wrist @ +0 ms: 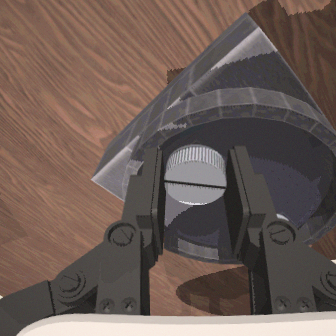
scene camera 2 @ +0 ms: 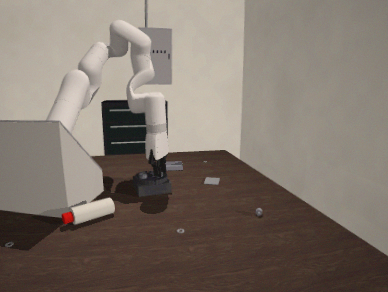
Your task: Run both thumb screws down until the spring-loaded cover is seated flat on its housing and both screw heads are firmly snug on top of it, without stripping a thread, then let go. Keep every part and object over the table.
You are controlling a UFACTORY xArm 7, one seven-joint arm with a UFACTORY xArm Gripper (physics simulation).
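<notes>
My gripper is shut on the near thumb screw, with one finger on each side of its knurled head. This silver screw head has a slot running nearly crosswise in the wrist view. The second thumb screw stands at the left of the cover in the scene view; in the wrist view the right finger mostly hides it. The round dark cover lies inside the raised ring of the grey housing. The cover's seating and the gap under the screw heads cannot be made out.
A large grey box stands at the left, beside a lying white bottle with a red cap. A metal block lies behind the housing. A flat light plate, a small round knob and washers lie about.
</notes>
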